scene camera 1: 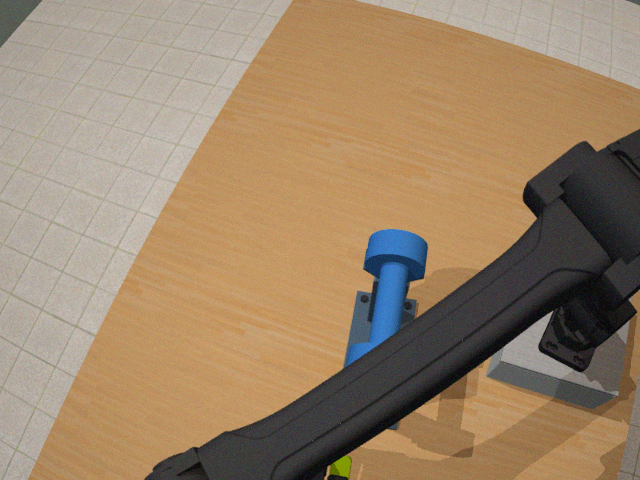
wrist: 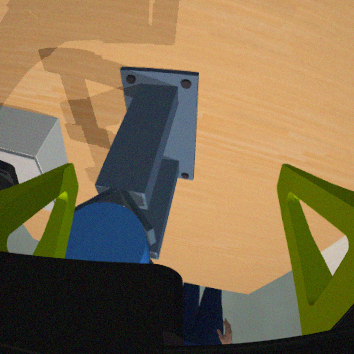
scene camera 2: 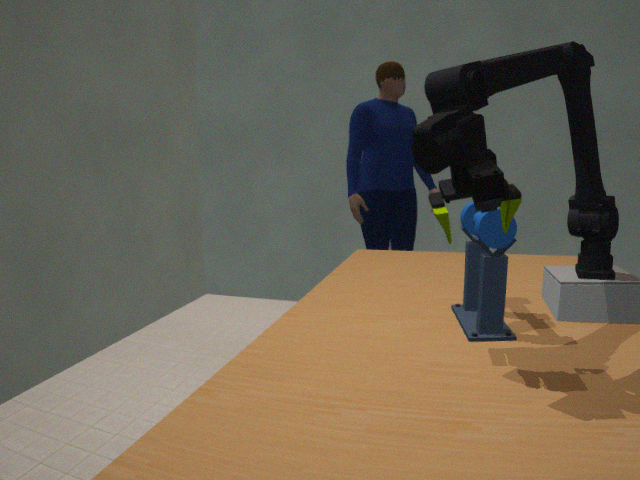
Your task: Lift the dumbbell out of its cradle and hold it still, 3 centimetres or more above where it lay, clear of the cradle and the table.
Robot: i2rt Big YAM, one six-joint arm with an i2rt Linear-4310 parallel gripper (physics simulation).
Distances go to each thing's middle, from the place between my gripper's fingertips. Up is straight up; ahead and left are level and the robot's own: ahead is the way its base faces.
I see the blue dumbbell (scene camera 1: 396, 256) 220 mm to the right of my hand and 10 mm ahead of it. Round my hand: blue-grey cradle (scene camera 2: 481, 316) (220 mm to the right, 130 mm below, 10 mm ahead).
